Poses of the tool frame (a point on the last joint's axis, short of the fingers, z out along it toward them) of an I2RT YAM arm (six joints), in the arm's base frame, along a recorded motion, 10 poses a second.
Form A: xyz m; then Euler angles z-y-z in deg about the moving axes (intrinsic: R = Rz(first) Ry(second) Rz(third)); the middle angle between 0 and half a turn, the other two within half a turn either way.
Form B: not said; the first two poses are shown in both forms.
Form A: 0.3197, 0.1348, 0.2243, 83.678, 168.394, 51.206
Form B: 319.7, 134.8, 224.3, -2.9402, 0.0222, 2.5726
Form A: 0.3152, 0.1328, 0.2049, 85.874, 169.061, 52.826
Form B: 315.2, 132.8, 204.9, -2.9512, 0.0137, 2.5635
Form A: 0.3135, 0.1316, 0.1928, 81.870, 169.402, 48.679
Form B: 313.5, 131.6, 192.8, -2.9584, 0.0260, 2.5599
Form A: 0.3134, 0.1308, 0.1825, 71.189, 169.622, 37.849
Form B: 313.4, 130.8, 182.5, -2.9699, 0.0581, 2.5547
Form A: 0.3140, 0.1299, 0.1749, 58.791, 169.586, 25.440
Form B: 314.0, 129.9, 174.9, -2.9857, 0.0938, 2.5522
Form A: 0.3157, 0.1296, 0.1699, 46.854, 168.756, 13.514
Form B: 315.7, 129.6, 169.9, -2.9975, 0.1337, 2.5500
